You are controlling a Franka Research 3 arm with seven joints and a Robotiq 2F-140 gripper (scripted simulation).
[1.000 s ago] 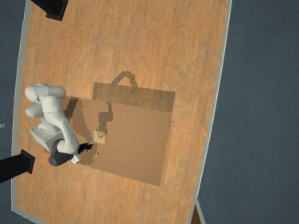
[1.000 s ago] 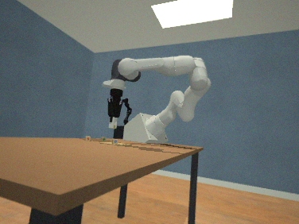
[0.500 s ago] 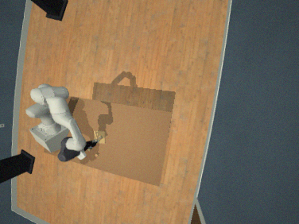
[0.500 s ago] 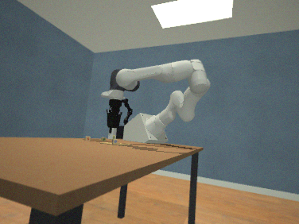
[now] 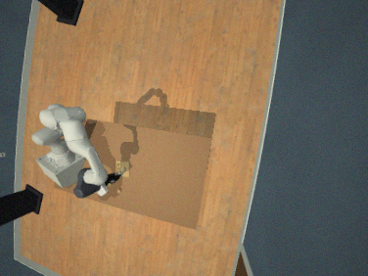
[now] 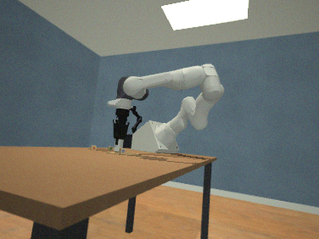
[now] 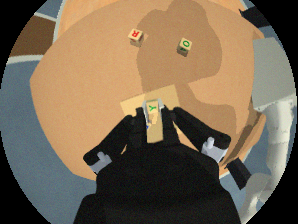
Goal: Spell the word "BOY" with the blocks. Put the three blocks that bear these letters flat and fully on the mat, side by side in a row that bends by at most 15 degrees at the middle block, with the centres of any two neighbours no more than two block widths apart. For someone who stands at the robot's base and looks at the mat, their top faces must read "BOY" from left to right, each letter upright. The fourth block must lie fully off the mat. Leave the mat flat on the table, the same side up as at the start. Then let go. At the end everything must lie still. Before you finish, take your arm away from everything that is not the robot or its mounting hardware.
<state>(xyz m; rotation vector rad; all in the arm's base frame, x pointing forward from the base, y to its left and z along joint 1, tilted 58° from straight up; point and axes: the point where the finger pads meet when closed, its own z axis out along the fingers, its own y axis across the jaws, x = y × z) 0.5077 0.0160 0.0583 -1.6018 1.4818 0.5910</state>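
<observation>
Now: the mat 40 mm to the left of my hand, 40 mm below it and 10 mm behind it.
</observation>
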